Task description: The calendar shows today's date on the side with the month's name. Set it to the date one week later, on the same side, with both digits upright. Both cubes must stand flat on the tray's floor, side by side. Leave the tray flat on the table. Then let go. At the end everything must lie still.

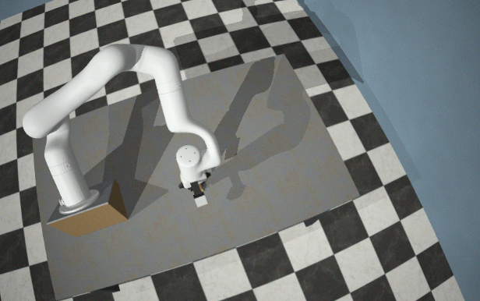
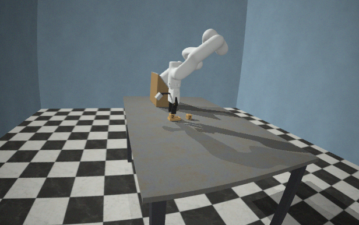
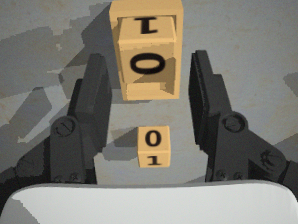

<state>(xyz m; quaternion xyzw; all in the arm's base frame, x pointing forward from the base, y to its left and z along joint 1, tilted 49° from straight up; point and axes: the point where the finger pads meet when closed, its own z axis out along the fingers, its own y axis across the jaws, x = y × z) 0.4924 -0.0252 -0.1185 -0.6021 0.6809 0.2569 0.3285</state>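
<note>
Right now the tray is 20 mm to the left of my hand and 60 mm below it.
</note>
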